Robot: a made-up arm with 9 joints. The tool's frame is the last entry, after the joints.
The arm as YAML. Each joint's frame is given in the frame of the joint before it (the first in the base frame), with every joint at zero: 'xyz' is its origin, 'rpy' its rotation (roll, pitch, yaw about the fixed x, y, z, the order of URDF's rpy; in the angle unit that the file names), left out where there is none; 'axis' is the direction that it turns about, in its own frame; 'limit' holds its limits. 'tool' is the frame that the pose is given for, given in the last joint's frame.
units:
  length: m
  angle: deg
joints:
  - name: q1
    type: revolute
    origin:
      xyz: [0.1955, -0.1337, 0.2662]
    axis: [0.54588, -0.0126, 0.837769]
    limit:
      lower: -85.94
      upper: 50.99
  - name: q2
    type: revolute
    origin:
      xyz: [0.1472, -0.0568, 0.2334]
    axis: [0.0, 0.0, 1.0]
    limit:
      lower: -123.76
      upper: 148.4
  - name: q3
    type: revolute
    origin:
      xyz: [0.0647, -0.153, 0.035]
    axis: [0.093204, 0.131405, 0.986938]
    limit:
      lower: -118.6
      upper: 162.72
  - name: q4
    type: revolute
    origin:
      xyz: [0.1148, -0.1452, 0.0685]
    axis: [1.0, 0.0, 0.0]
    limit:
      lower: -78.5
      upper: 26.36
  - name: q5
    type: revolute
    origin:
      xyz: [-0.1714, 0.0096, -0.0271]
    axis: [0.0, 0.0, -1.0]
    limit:
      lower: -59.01
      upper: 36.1
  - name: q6
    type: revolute
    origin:
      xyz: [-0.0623, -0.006, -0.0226]
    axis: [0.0, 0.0, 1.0]
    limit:
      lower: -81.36
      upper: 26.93
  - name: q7
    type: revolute
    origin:
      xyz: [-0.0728, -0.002, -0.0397]
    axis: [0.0, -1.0, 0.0]
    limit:
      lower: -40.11
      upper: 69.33
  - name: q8
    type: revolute
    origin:
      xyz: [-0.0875, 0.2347, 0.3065]
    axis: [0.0, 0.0, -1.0]
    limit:
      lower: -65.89
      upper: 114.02
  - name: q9
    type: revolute
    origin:
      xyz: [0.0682, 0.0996, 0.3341]
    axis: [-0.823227, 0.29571, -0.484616]
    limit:
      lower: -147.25
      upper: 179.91
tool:
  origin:
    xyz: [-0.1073, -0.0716, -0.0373]
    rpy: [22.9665, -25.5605, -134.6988]
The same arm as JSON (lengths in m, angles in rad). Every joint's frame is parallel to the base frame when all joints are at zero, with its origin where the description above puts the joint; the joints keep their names.
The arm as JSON. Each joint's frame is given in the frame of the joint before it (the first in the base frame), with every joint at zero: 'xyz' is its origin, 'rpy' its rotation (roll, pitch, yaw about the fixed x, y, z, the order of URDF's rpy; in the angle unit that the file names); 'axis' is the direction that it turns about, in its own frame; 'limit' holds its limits. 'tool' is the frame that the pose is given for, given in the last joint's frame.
{
  "units": {
    "length": "m",
    "angle": "rad"
  },
  "joints": [
    {
      "name": "q1",
      "type": "revolute",
      "origin": {
        "xyz": [
          0.1955,
          -0.1337,
          0.2662
        ],
        "rpy": [
          0.0,
          0.0,
          0.0
        ]
      },
      "axis": [
        0.54588,
        -0.0126,
        0.837769
      ],
      "limit": {
        "lower": -1.4999,
        "upper": 0.8899
      }
    },
    {
      "name": "q2",
      "type": "revolute",
      "origin": {
        "xyz": [
          0.1472,
          -0.0568,
          0.2334
        ],
        "rpy": [
          0.0,
          0.0,
          0.0
        ]
      },
      "axis": "+z",
      "limit": {
        "lower": -2.16,
        "upper": 2.5901
      }
    },
    {
      "name": "q3",
      "type": "revolute",
      "origin": {
        "xyz": [
          0.0647,
          -0.153,
          0.035
        ],
        "rpy": [
          0.0,
          0.0,
          0.0
        ]
      },
      "axis": [
        0.093204,
        0.131405,
        0.986938
      ],
      "limit": {
        "lower": -2.07,
        "upper": 2.84
      }
    },
    {
      "name": "q4",
      "type": "revolute",
      "origin": {
        "xyz": [
          0.1148,
          -0.1452,
          0.0685
        ],
        "rpy": [
          0.0,
          0.0,
          0.0
        ]
      },
      "axis": "+x",
      "limit": {
        "lower": -1.3701,
        "upper": 0.4601
      }
    },
    {
      "name": "q5",
      "type": "revolute",
      "origin": {
        "xyz": [
          -0.1714,
          0.0096,
          -0.0271
        ],
        "rpy": [
          0.0,
          0.0,
          0.0
        ]
      },
      "axis": "-z",
      "limit": {
        "lower": -1.0299,
        "upper": 0.6301
      }
    },
    {
      "name": "q6",
      "type": "revolute",
      "origin": {
        "xyz": [
          -0.0623,
          -0.006,
          -0.0226
        ],
        "rpy": [
          0.0,
          0.0,
          0.0
        ]
      },
      "axis": "+z",
      "limit": {
        "lower": -1.42,
        "upper": 0.47
      }
    },
    {
      "name": "q7",
      "type": "revolute",
      "origin": {
        "xyz": [
          -0.0728,
          -0.002,
          -0.0397
        ],
        "rpy": [
          0.0,
          0.0,
          0.0
        ]
      },
      "axis": "-y",
      "limit": {
        "lower": -0.7001,
        "upper": 1.21
      }
    },
    {
      "name": "q8",
      "type": "revolute",
      "origin": {
        "xyz": [
          -0.0875,
          0.2347,
          0.3065
        ],
        "rpy": [
          0.0,
          0.0,
          0.0
        ]
      },
      "axis": "-z",
      "limit": {
        "lower": -1.15,
        "upper": 1.99
      }
    },
    {
      "name": "q9",
      "type": "revolute",
      "origin": {
        "xyz": [
          0.0682,
          0.0996,
          0.3341
        ],
        "rpy": [
          0.0,
          0.0,
          0.0
        ]
      },
      "axis": [
        -0.823227,
        0.29571,
        -0.484616
      ],
      "limit": {
        "lower": -2.57,
        "upper": 3.14
      }
    }
  ],
  "tool": {
    "origin": {
      "xyz": [
        -0.1073,
        -0.0716,
        -0.0373
      ],
      "rpy": [
        0.4008,
        -0.4461,
        -2.3509
      ]
    }
  }
}

